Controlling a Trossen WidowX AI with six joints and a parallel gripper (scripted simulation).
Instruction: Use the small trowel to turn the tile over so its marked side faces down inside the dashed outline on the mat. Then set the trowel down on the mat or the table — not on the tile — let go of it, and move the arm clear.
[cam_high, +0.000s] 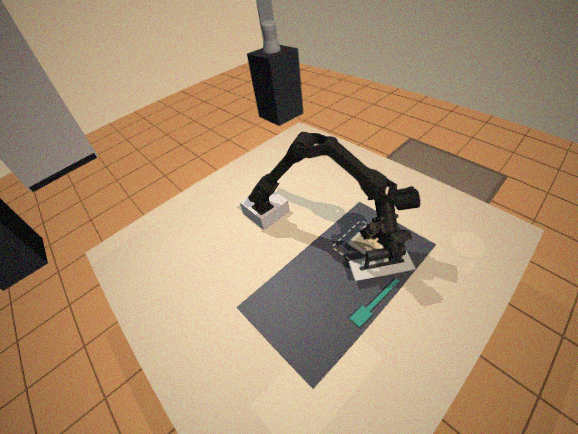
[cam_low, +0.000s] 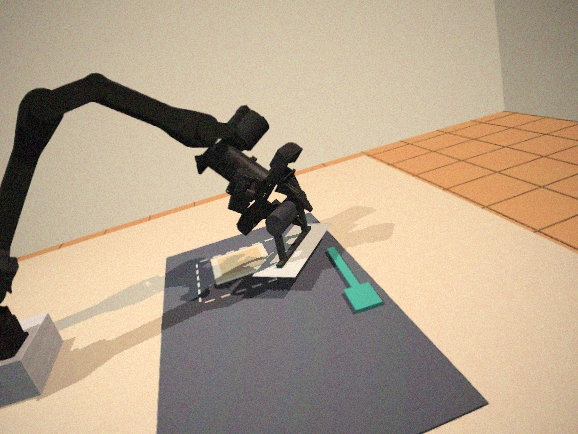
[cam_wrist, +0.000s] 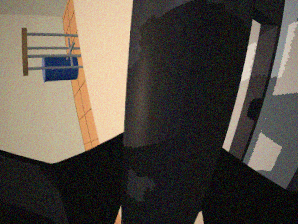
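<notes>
Now: gripper tip 20 mm to the right of the dark-handled float, 20 mm past it and 10 mm above it. Also, from my gripper tip: white tile: 140 mm behind, 70 mm below, 60 mm to the left; teal trowel: 120 mm to the right, 70 mm below, 30 mm ahead; grey mat: 110 mm to the right, 110 mm behind, 100 mm below.
</notes>
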